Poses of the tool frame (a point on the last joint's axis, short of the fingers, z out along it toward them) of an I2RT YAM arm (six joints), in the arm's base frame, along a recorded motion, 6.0 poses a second.
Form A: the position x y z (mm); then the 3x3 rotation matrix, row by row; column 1 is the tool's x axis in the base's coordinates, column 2 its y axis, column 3 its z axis. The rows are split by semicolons.
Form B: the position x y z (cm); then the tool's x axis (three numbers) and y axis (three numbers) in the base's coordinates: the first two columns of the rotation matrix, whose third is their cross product. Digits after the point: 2 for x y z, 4 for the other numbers.
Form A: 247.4 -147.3 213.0; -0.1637 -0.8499 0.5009; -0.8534 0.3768 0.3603; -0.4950 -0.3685 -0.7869
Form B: 24.74 -14.73 21.30 -0.1637 -0.8534 -0.4950 -0.8499 0.3768 -0.3685
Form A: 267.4 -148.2 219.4; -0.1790 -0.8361 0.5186; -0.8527 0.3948 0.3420; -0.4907 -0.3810 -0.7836
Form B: 26.74 -14.82 21.94 -0.1790 -0.8527 -0.4907 -0.8361 0.3948 -0.3810
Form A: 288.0 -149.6 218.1; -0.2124 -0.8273 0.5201; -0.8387 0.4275 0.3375; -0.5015 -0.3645 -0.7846
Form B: 28.80 -14.96 21.81 -0.2124 -0.8387 -0.5015 -0.8273 0.4275 -0.3645
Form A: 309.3 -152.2 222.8; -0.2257 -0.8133 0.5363; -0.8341 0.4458 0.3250; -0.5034 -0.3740 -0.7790
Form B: 30.93 -15.22 22.28 -0.2257 -0.8341 -0.5034 -0.8133 0.4458 -0.3740
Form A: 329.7 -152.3 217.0; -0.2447 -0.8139 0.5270; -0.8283 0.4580 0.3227; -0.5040 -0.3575 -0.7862
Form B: 32.97 -15.23 21.70 -0.2447 -0.8283 -0.5040 -0.8139 0.4580 -0.3575
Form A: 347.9 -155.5 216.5; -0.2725 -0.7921 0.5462; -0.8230 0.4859 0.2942; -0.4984 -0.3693 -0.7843
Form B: 34.79 -15.55 21.65 -0.2725 -0.8230 -0.4984 -0.7921 0.4859 -0.3693
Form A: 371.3 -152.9 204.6; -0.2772 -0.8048 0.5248; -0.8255 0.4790 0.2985; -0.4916 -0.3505 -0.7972
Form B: 37.13 -15.29 20.46 -0.2772 -0.8255 -0.4916 -0.8048 0.4790 -0.3505
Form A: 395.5 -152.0 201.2; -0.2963 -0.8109 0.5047; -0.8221 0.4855 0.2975; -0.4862 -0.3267 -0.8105
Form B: 39.55 -15.20 20.12 -0.2963 -0.8221 -0.4862 -0.8109 0.4855 -0.3267
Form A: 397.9 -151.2 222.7; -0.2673 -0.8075 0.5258; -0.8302 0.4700 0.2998; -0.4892 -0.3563 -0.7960
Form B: 39.79 -15.12 22.27 -0.2673 -0.8302 -0.4892 -0.8075 0.4700 -0.3563
